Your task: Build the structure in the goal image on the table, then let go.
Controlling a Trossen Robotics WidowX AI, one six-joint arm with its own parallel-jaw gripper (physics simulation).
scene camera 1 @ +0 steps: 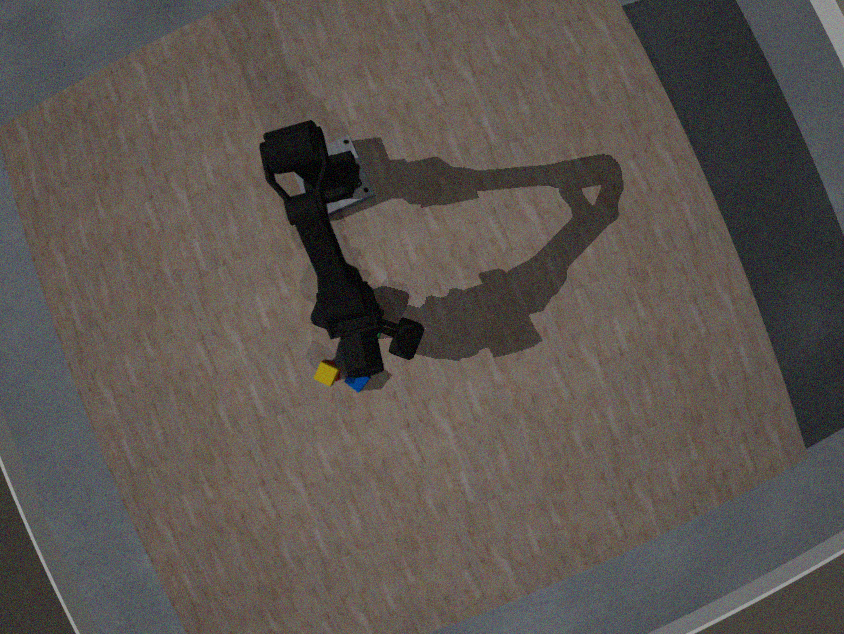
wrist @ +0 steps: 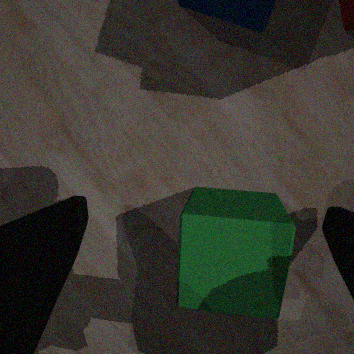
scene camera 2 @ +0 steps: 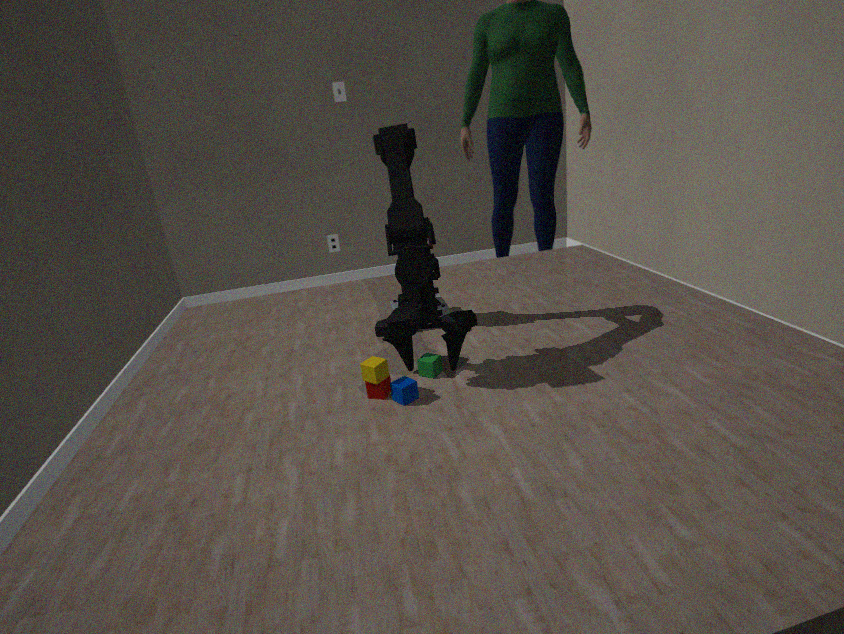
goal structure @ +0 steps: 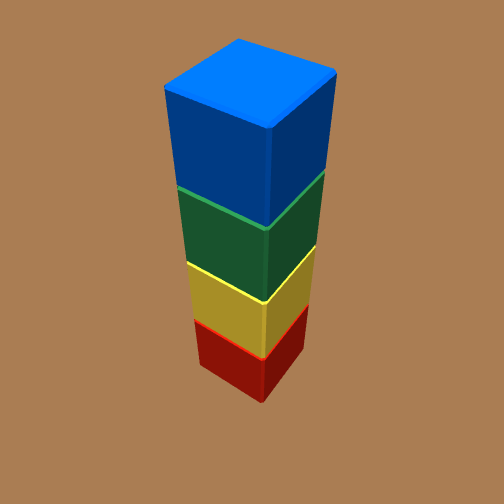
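Note:
A green cube [scene camera 2: 429, 365] [wrist: 232, 260] rests on the table between the spread fingers of my gripper [scene camera 2: 432, 370] [wrist: 208, 213], without being gripped. The gripper is open, and in the wrist view the cube's sides lie roughly in line with the fingers, nearer the right finger. A yellow cube [scene camera 1: 326, 373] [scene camera 2: 374, 369] sits on top of a red cube [scene camera 2: 378, 388] [wrist: 348, 14]. A blue cube [scene camera 1: 356, 383] [scene camera 2: 405, 391] [wrist: 230, 10] rests on the table close beside the red one. In scene camera 1 the arm hides the green cube and part of the blue one.
The arm's base plate [scene camera 1: 349, 202] stands on the wood-patterned table [scene camera 1: 477, 436] [scene camera 2: 423, 518]. The arm's shadow falls to the right. A standing figure [scene camera 2: 525, 68] in a green top is at the back, near the walls.

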